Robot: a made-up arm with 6 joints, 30 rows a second.
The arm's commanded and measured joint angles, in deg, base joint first. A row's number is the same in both.
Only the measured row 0 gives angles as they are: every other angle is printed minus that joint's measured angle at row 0.
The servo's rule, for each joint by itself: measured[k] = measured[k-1] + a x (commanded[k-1-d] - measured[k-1]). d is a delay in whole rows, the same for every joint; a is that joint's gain. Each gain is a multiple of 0.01, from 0.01 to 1. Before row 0 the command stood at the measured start. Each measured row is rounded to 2 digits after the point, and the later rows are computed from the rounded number. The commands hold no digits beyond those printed.
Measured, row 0:
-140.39, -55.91, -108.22, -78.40, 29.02, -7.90
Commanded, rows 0 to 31:
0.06, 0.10, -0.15, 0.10, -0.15, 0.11
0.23, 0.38, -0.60, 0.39, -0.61, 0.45
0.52, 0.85, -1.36, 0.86, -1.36, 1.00
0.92, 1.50, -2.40, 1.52, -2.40, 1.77
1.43, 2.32, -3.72, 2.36, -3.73, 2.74
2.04, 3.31, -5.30, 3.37, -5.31, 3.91
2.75, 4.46, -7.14, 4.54, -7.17, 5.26
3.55, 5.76, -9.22, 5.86, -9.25, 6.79
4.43, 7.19, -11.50, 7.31, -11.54, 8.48
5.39, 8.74, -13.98, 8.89, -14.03, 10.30
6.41, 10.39, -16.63, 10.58, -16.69, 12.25
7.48, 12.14, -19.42, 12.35, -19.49, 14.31
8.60, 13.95, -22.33, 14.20, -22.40, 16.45
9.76, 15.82, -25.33, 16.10, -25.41, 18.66
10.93, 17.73, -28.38, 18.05, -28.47, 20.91
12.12, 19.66, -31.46, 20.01, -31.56, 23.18
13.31, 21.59, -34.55, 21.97, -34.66, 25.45
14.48, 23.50, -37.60, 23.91, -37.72, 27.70
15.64, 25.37, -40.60, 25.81, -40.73, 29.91
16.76, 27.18, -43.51, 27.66, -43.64, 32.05
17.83, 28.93, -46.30, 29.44, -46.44, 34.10
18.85, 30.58, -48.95, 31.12, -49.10, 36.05
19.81, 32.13, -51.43, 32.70, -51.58, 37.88
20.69, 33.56, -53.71, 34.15, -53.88, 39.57
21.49, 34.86, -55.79, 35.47, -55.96, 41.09
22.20, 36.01, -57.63, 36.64, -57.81, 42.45
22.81, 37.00, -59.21, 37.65, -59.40, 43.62
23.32, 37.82, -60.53, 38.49, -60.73, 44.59
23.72, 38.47, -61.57, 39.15, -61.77, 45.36
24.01, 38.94, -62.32, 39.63, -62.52, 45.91
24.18, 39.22, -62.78, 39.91, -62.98, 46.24
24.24, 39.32, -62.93, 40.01, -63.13, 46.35
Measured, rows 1 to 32:
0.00, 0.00, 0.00, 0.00, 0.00, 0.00
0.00, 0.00, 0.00, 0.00, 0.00, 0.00
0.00, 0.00, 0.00, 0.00, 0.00, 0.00
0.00, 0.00, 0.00, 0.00, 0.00, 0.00
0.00, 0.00, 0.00, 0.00, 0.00, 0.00
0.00, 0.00, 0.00, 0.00, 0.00, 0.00
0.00, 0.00, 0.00, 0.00, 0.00, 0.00
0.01, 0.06, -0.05, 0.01, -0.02, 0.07
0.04, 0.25, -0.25, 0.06, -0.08, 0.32
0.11, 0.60, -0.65, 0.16, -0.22, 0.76
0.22, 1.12, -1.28, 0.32, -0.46, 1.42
0.39, 1.82, -2.16, 0.56, -0.82, 2.28
0.62, 2.68, -3.29, 0.90, -1.31, 3.34
0.92, 3.71, -4.68, 1.34, -1.95, 4.59
1.29, 4.90, -6.31, 1.88, -2.75, 6.02
1.73, 6.23, -8.18, 2.53, -3.72, 7.62
2.24, 7.69, -10.27, 3.29, -4.85, 9.36
2.82, 9.26, -12.56, 4.16, -6.15, 11.24
3.47, 10.93, -15.03, 5.14, -7.62, 13.24
4.19, 12.68, -17.66, 6.23, -9.25, 15.33
4.97, 14.50, -20.42, 7.41, -11.03, 17.49
5.80, 16.37, -23.29, 8.69, -12.95, 19.71
6.68, 18.28, -26.23, 10.05, -15.00, 21.97
7.61, 20.20, -29.23, 11.48, -17.16, 24.23
8.57, 22.11, -32.24, 12.97, -19.42, 26.49
9.56, 24.00, -35.25, 14.51, -21.76, 28.71
10.57, 25.84, -38.22, 16.09, -24.17, 30.88
11.59, 27.63, -41.13, 17.69, -26.62, 32.97
12.61, 29.34, -43.95, 19.30, -29.09, 34.97
13.62, 30.96, -46.64, 20.91, -31.56, 36.86
14.61, 32.47, -49.19, 22.50, -34.02, 38.62
15.57, 33.86, -51.57, 24.06, -36.43, 40.23
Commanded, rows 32 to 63:
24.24, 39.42, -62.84, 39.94, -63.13, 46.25
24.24, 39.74, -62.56, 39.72, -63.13, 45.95
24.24, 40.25, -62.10, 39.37, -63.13, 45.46
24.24, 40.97, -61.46, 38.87, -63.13, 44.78
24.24, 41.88, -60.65, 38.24, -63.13, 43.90
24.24, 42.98, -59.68, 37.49, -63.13, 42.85
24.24, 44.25, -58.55, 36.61, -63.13, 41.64
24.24, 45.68, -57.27, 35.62, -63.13, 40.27
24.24, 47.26, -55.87, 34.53, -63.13, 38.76
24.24, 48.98, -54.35, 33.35, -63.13, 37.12
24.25, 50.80, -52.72, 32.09, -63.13, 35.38
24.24, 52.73, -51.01, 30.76, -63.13, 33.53
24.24, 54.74, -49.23, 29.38, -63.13, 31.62
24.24, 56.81, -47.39, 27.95, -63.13, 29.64
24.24, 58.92, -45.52, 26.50, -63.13, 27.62
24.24, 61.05, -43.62, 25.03, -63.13, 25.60
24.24, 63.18, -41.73, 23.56, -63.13, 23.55
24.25, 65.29, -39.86, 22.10, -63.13, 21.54
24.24, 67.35, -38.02, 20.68, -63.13, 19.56
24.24, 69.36, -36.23, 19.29, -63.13, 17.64
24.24, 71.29, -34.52, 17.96, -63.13, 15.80
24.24, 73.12, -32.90, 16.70, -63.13, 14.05
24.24, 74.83, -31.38, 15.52, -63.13, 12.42
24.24, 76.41, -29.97, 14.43, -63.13, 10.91
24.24, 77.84, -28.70, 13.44, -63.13, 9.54
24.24, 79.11, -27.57, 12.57, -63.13, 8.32
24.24, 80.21, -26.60, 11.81, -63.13, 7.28
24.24, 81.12, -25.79, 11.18, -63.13, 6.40
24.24, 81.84, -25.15, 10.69, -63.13, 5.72
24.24, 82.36, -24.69, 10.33, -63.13, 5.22
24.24, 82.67, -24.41, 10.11, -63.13, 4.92
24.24, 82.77, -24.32, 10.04, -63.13, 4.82
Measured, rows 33 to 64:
16.50, 35.11, -53.75, 25.57, -38.78, 41.67
17.38, 36.21, -55.72, 27.02, -41.05, 42.94
18.21, 37.14, -57.45, 28.40, -43.21, 44.01
18.98, 37.91, -58.93, 29.69, -45.25, 44.89
19.68, 38.51, -60.15, 30.88, -47.15, 45.55
20.31, 38.92, -61.10, 31.96, -48.89, 46.00
20.86, 39.15, -61.76, 32.93, -50.46, 46.23
21.33, 39.31, -62.15, 33.77, -51.85, 46.24
21.74, 39.56, -62.30, 34.48, -53.09, 46.05
22.09, 39.96, -62.23, 35.07, -54.19, 45.67
22.39, 40.55, -61.95, 35.53, -55.17, 45.09
22.65, 41.32, -61.48, 35.86, -56.05, 44.32
22.87, 42.28, -60.83, 36.06, -56.83, 43.36
23.06, 43.42, -60.01, 36.13, -57.52, 42.24
23.23, 44.73, -59.02, 36.07, -58.14, 40.96
23.37, 46.20, -57.89, 35.89, -58.69, 39.53
23.49, 47.81, -56.62, 35.59, -59.18, 37.96
23.60, 49.54, -55.22, 35.17, -59.61, 36.28
23.69, 51.39, -53.70, 34.64, -60.00, 34.49
23.77, 53.33, -52.09, 34.01, -60.34, 32.62
23.84, 55.35, -50.40, 33.28, -60.65, 30.68
23.90, 57.42, -48.64, 32.47, -60.92, 28.69
23.95, 59.53, -46.83, 31.58, -61.16, 26.68
23.99, 61.65, -44.99, 30.62, -61.38, 24.65
24.03, 63.76, -43.14, 29.60, -61.57, 22.63
24.06, 65.84, -41.30, 28.53, -61.74, 20.63
24.09, 67.88, -39.47, 27.42, -61.89, 18.69
24.11, 69.86, -37.69, 26.28, -62.03, 16.81
24.13, 71.75, -35.97, 25.13, -62.15, 15.02
24.15, 73.54, -34.32, 23.98, -62.26, 13.33
24.16, 75.20, -32.75, 22.83, -62.36, 11.76
24.17, 76.73, -31.29, 21.70, -62.44, 10.32

